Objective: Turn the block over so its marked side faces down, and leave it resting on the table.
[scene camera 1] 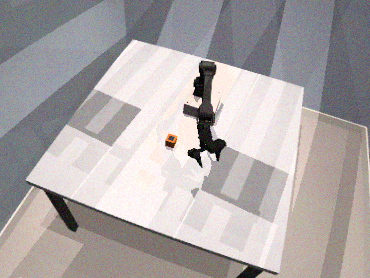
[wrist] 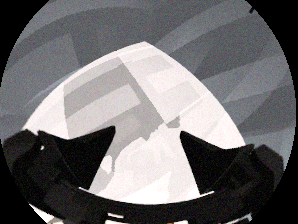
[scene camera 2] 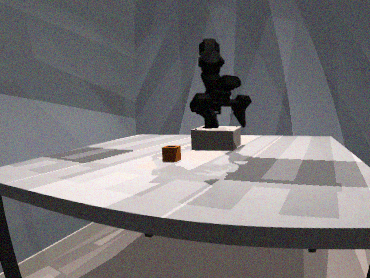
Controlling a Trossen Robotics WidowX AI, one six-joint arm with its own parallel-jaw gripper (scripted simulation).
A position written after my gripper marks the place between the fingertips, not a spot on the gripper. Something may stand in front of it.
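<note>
My gripper (scene camera 2: 231, 127): open, holding nothing. Gripper (wrist: 148, 132) visible here too.
</note>
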